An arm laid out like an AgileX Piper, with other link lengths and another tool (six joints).
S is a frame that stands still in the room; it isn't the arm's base.
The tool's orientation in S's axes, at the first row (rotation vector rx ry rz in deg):
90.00, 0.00, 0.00
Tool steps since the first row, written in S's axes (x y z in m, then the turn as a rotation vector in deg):
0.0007, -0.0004, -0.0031, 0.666, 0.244, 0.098
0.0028, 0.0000, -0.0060, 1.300, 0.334, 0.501
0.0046, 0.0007, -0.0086, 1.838, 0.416, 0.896
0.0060, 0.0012, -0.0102, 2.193, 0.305, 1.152
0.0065, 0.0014, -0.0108, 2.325, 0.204, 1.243
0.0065, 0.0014, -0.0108, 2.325, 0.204, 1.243
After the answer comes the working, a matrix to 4 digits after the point.
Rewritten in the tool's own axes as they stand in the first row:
0.0007, -0.0031, 0.0004, 0.666, 0.098, -0.244
0.0028, -0.0060, 0.0000, 1.300, 0.501, -0.334
0.0046, -0.0086, -0.0007, 1.838, 0.896, -0.416
0.0060, -0.0102, -0.0012, 2.193, 1.152, -0.305
0.0065, -0.0108, -0.0014, 2.325, 1.243, -0.204
0.0065, -0.0108, -0.0014, 2.325, 1.243, -0.204

The tool's axes in the first row as the columns of a matrix, in S's axes (rounded; the answer above uses it unrounded):
1.0000, 0.0000, 0.0000
0.0000, 0.0000, -1.0000
0.0000, 1.0000, 0.0000

